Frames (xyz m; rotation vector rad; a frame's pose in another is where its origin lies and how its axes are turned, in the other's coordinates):
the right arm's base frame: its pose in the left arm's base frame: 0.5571 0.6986 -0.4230 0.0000 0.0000 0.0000
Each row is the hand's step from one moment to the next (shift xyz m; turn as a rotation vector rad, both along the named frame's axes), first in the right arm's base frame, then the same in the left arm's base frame.
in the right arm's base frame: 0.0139 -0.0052 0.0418 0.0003 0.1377 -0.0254
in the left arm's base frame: 0.0139 -0.0052 0.0418 0.0003 0.1377 -0.0254
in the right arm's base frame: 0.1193 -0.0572 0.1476 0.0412 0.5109 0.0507
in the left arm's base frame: 0.1193 -0.0572 0.1476 0.0412 0.5109 0.0507
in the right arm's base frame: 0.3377 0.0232 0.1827 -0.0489 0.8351 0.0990
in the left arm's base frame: 0.3377 0.0232 0.1827 -0.0489 0.8351 0.0990
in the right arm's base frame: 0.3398 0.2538 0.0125 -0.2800 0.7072 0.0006
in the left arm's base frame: 0.3398 0.2538 0.0125 -0.2800 0.7072 0.0006
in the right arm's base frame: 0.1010 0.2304 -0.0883 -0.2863 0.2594 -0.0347
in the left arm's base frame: 0.1010 0.2304 -0.0883 -0.2863 0.2594 -0.0347
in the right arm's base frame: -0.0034 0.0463 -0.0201 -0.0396 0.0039 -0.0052
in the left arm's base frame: -0.0034 0.0463 -0.0201 -0.0396 0.0039 -0.0052
